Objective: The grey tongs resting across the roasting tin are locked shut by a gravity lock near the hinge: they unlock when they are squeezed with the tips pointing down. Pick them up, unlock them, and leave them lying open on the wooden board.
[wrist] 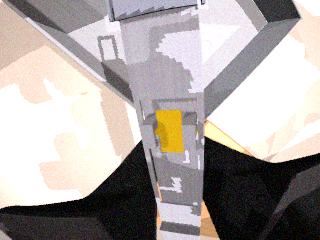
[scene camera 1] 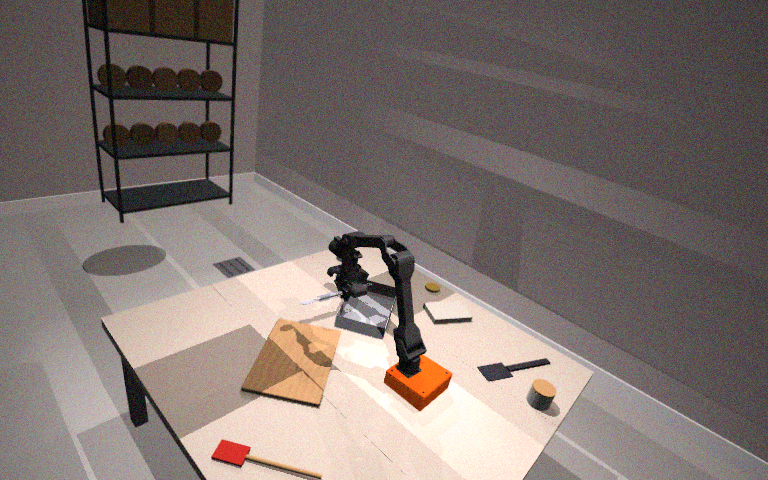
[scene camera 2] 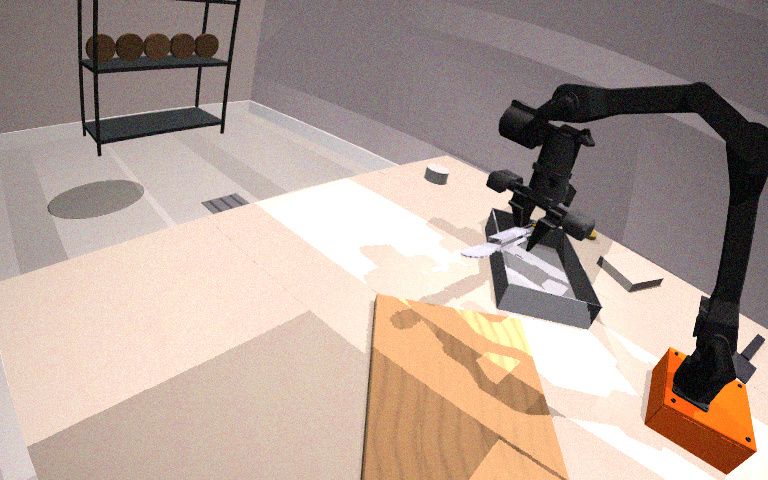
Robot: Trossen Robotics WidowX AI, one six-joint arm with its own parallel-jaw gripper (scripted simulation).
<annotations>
My gripper shows in the wrist view (167, 136), in scene camera 1 (343, 299) and in scene camera 2 (522, 247). A cork-topped jar shows in scene camera 1 (541, 393); in the wrist view it is out of frame, in scene camera 2 it is out of frame. A pale flat block shows in scene camera 1 and in scene camera 2; in the wrist view it is out of frame. One and the same spot on a roasting tin: (scene camera 1: 369, 315) is (scene camera 2: 539, 281). One and the same spot on the pale flat block: (scene camera 2: 630, 271) is (scene camera 1: 441, 312).
</annotations>
